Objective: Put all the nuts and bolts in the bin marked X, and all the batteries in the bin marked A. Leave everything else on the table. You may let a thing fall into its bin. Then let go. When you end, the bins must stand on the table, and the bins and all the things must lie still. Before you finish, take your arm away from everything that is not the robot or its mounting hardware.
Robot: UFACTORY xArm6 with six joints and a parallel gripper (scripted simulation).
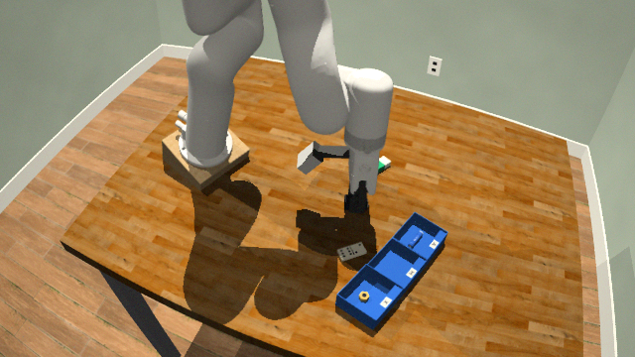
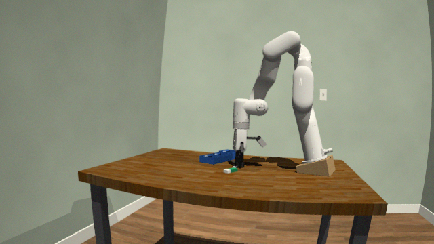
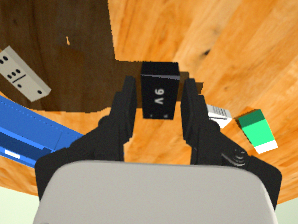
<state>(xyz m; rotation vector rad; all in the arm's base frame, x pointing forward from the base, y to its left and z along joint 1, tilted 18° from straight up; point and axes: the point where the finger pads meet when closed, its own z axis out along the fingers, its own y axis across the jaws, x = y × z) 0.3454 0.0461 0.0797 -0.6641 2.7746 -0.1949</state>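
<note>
Right now my hand is 2 cm above the black block battery and 1 cm short of it. From my hand the other things lie so: white eraser 13 cm to the left, 2 cm below; then white domino 11 cm to the right, 4 cm ahead, 2 cm below; then grey piece 6 cm to the left, 2 cm below.
</note>
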